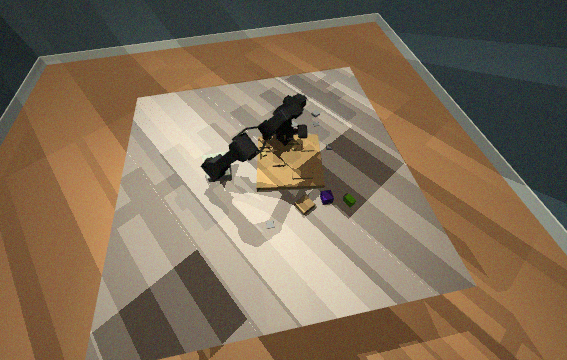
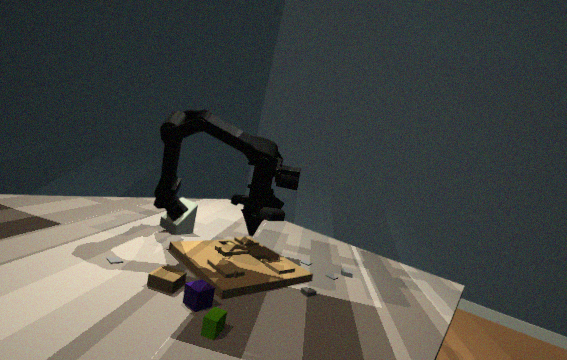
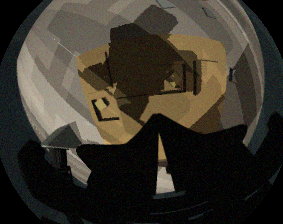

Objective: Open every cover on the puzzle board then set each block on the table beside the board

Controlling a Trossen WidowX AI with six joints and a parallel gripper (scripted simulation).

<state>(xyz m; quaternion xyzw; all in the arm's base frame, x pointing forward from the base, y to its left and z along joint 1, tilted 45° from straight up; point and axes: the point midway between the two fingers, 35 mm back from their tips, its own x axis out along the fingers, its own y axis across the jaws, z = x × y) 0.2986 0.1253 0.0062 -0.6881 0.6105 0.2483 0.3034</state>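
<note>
The tan puzzle board lies 6 cm below my gripper tip, 3 cm to the right of it and 2 cm ahead of it. Also, from my gripper tip: purple block: 24 cm to the right, 16 cm ahead, 6 cm below; brown block: 27 cm to the right, 7 cm below, 6 cm ahead; green block: 26 cm to the right, 25 cm ahead, 6 cm below.
</note>
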